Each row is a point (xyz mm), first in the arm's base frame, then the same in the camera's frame.
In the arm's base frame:
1: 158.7 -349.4 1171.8
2: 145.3 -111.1 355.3
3: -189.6 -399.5 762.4
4: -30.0 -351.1 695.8
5: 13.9 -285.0 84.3
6: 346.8 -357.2 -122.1
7: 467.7 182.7 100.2
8: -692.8 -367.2 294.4
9: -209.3 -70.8 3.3
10: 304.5 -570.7 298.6
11: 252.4 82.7 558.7
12: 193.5 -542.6 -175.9
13: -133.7 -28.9 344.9
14: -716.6 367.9 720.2
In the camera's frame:
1: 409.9 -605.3 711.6
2: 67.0 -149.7 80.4
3: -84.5 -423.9 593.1
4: 17.7 -410.6 446.1
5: -247.0 -187.9 -64.4
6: -142.6 -297.5 -432.8
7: 292.3 89.4 -303.5
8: -689.1 -102.7 525.2
9: -363.5 98.9 15.6
10: -40.3 -599.0 -82.1
11: 335.5 -66.4 186.8
12: -362.1 -402.0 -391.8
13: -108.8 14.7 244.1
14: -169.9 447.2 912.8

